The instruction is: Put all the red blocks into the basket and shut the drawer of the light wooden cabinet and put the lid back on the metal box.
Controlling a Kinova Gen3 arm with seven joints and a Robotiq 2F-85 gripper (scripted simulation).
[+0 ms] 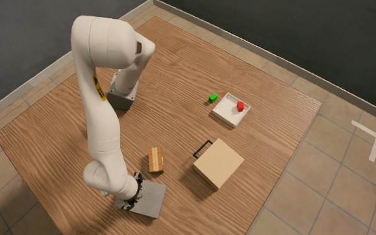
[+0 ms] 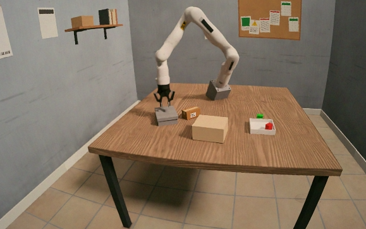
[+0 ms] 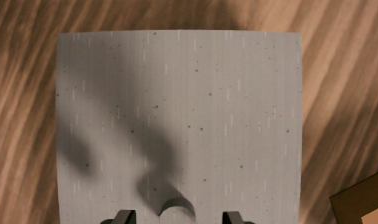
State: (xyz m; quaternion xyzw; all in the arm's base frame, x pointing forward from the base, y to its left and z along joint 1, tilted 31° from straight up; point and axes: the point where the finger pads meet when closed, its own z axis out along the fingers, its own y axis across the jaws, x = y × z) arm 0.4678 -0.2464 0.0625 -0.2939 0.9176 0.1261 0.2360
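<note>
Right now the grey lid is 50 mm below my hand. From my hand the other things lie so: grey metal box 80 mm below; then blue block 70 mm behind, 120 mm to the left, 80 mm below; then brown cardboard box 100 mm behind, 130 mm to the left, 70 mm below.
</note>
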